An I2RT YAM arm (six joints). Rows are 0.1 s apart.
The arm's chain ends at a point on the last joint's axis. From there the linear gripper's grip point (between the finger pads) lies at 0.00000 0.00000 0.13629 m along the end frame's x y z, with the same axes.
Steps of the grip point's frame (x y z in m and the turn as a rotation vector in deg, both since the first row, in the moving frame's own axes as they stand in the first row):
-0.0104, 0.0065, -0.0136, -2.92, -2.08, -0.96
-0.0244, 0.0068, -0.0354, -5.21, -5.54, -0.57
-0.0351, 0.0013, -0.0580, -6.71, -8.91, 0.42
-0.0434, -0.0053, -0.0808, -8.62, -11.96, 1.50
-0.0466, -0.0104, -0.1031, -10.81, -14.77, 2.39
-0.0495, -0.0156, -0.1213, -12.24, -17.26, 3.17
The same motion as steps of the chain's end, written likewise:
-0.0055, -0.0005, -0.0133, -2.92, -2.08, -0.96
-0.0113, -0.0056, -0.0342, -5.21, -5.54, -0.57
-0.0140, -0.0145, -0.0554, -6.71, -8.91, 0.42
-0.0150, -0.0252, -0.0763, -8.62, -11.96, 1.50
-0.0115, -0.0349, -0.0962, -10.81, -14.77, 2.39
-0.0086, -0.0429, -0.1121, -12.24, -17.26, 3.17

